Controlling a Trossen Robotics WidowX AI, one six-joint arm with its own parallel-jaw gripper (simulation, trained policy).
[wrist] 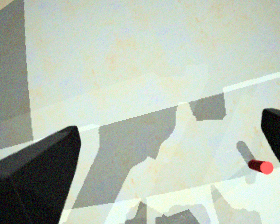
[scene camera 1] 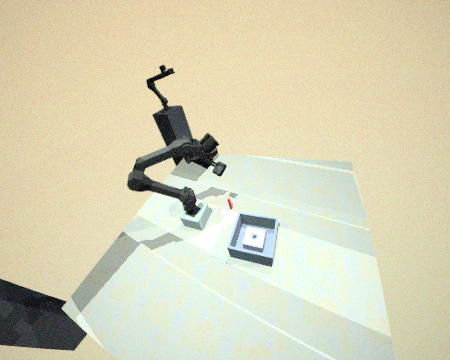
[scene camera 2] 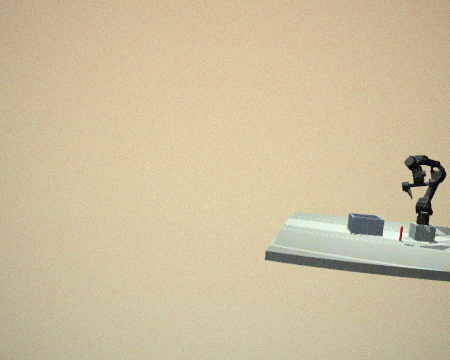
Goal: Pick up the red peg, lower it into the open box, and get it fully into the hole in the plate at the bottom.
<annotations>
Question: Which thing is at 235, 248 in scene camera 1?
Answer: A grey-blue box.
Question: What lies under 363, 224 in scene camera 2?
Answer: A grey-blue box.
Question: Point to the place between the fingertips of the gripper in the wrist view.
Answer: At 170, 126
</annotations>
